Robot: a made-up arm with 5 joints.
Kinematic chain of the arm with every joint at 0, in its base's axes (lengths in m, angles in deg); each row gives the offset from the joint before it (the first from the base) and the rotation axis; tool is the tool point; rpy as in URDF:
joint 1: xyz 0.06 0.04 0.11 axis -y
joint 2: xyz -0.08 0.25 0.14 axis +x
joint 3: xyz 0 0.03 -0.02 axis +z
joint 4: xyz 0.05 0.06 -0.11 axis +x
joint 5: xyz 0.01 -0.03 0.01 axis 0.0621 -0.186 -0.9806
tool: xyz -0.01 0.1 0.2 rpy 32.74 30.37 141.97
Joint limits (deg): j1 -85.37..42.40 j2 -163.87..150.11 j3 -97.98..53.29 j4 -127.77..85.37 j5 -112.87..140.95
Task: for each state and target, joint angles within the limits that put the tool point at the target. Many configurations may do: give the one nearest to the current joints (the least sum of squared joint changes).
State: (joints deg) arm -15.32 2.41 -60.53 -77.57 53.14
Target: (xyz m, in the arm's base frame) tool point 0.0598 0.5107 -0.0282
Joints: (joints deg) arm -39.67 -9.37 -17.75 -96.78 42.96
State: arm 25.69 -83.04 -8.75 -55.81 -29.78
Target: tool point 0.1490 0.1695 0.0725
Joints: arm 33.98 -111.18 -26.86 -46.69 -29.74
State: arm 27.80 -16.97 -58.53 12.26 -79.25
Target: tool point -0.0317 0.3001 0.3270
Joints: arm -5.32 6.49 -46.28 30.99 -80.30
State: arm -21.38 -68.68 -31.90 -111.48 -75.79
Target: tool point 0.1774 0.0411 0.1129
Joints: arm 8.86 -100.06 -52.21 -106.39 -74.33
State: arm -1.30 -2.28 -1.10 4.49 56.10
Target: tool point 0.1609 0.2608 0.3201
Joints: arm -18.32 34.54 -20.74 14.38 65.63
